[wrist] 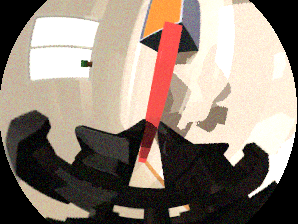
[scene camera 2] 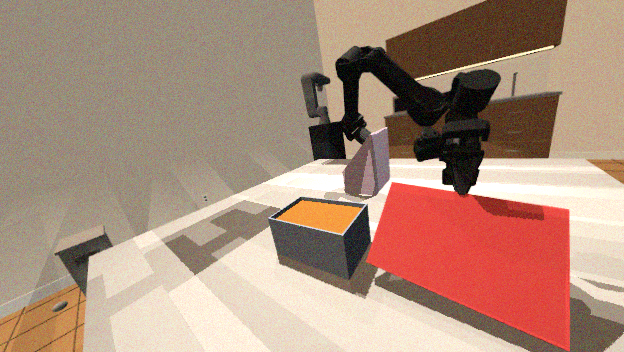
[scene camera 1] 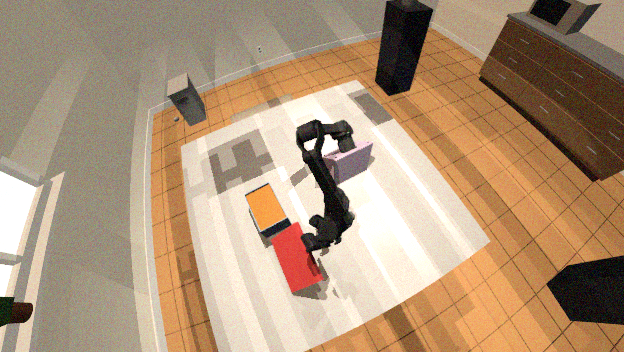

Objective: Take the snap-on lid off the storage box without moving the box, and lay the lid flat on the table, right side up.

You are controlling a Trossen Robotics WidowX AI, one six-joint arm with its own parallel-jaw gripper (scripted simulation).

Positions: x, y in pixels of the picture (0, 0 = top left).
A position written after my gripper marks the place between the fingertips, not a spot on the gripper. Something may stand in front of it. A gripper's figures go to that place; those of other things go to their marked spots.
Scene:
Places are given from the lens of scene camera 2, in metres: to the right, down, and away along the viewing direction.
my gripper (scene camera 2: 461, 197): 0.27, 0.04, 0.34
red lid (scene camera 2: 509, 260): 0.28, 0.12, 0.26

